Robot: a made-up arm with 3 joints. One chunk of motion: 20 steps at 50 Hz.
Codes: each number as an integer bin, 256 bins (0 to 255) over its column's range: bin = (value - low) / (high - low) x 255, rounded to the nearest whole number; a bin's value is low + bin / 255 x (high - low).
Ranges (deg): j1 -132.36..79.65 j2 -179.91..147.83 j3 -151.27..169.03
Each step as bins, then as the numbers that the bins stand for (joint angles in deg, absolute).
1 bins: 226 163 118
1 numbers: 55.54 29.59 -3.05
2 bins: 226 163 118
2 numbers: 55.54 29.59 -3.05
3 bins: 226 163 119
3 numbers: 55.54 29.59 -1.80
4 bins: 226 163 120
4 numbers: 55.54 29.59 -0.54
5 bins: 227 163 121
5 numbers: 56.37 29.59 0.72
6 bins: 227 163 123
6 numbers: 56.37 29.59 3.23
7 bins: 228 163 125
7 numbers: 57.20 29.59 5.74
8 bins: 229 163 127
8 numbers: 58.03 29.59 8.25
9 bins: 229 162 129
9 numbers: 58.03 28.30 10.76
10 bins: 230 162 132
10 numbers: 58.86 28.30 14.53
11 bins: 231 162 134
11 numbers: 59.70 28.30 17.04
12 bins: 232 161 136
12 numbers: 60.53 27.02 19.56
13 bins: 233 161 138
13 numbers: 61.36 27.02 22.07
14 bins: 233 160 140
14 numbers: 61.36 25.73 24.58
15 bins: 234 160 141
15 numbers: 62.19 25.73 25.84
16 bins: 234 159 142
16 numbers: 62.19 24.45 27.09
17 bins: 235 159 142
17 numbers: 63.02 24.45 27.09
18 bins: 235 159 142
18 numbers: 63.02 24.45 27.09
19 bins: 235 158 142
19 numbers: 63.02 23.16 27.09
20 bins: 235 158 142
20 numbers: 63.02 23.16 27.09
